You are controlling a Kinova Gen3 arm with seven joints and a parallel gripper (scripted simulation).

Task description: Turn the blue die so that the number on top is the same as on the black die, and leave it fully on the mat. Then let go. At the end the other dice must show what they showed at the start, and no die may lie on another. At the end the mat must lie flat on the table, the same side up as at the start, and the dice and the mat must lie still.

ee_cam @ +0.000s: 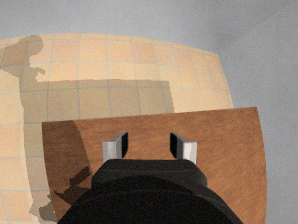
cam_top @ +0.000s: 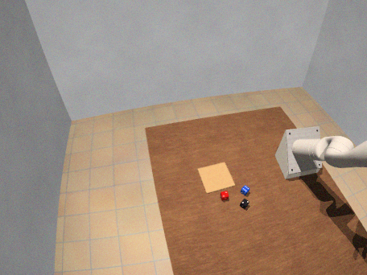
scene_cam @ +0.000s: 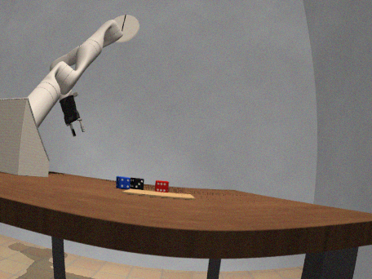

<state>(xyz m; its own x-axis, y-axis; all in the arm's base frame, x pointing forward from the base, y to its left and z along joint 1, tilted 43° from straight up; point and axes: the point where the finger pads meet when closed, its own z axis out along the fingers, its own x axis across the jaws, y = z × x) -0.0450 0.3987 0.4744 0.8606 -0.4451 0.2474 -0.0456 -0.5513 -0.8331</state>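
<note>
Now: hand 540 mm to the left of the red die, 450 mm short of it and 200 mm above it. From my hand the other things lie so: black die (480 mm to the right, 380 mm ahead, 200 mm below); tan mat (650 mm to the right, 450 mm ahead, 210 mm below); blue die (540 mm to the right, 350 mm ahead, 200 mm below).
</note>
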